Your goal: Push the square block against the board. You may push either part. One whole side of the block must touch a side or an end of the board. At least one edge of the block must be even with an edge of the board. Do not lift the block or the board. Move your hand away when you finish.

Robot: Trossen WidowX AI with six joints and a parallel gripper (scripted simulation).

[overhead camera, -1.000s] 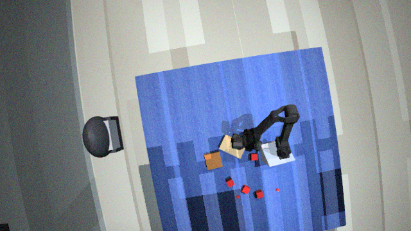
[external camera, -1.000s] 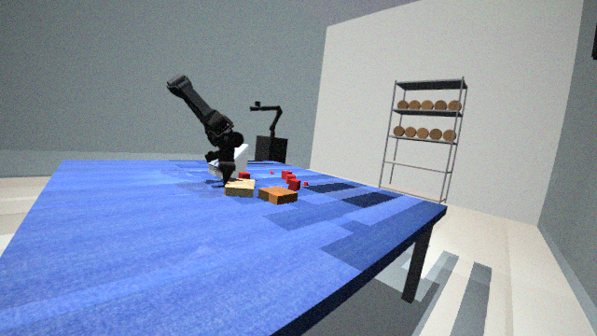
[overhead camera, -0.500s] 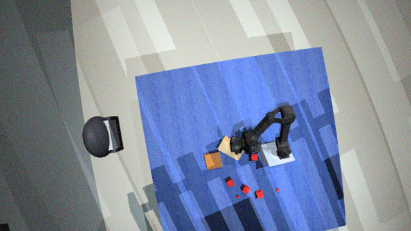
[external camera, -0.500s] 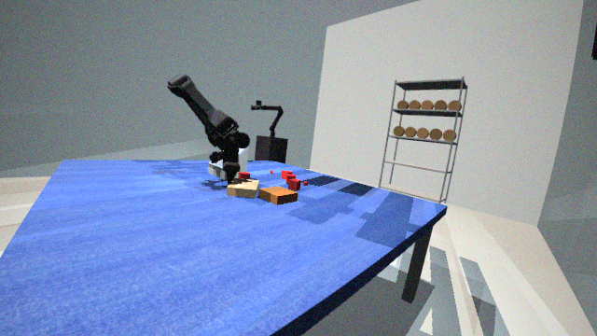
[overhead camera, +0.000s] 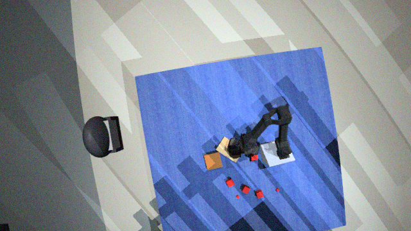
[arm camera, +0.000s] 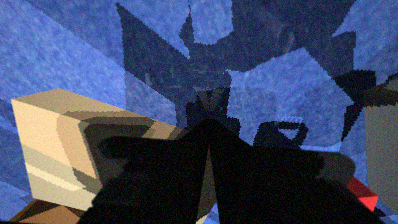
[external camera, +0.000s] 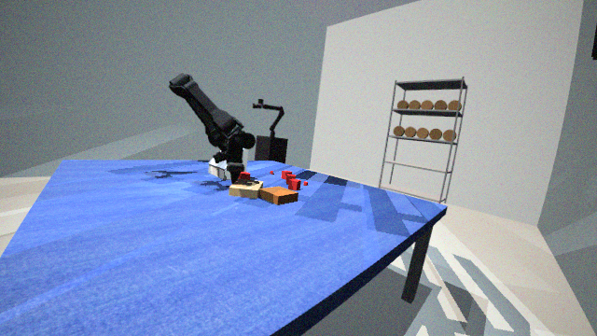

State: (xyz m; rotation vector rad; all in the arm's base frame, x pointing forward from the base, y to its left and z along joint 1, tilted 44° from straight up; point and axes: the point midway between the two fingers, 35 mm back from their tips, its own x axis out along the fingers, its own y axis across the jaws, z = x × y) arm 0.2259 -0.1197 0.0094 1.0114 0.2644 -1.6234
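My gripper tip is 80 mm short of the tan board, 10 mm to the right of it and 10 mm below it. Round my gripper tip: orange square block 200 mm ahead, 60 mm to the left, 10 mm above.
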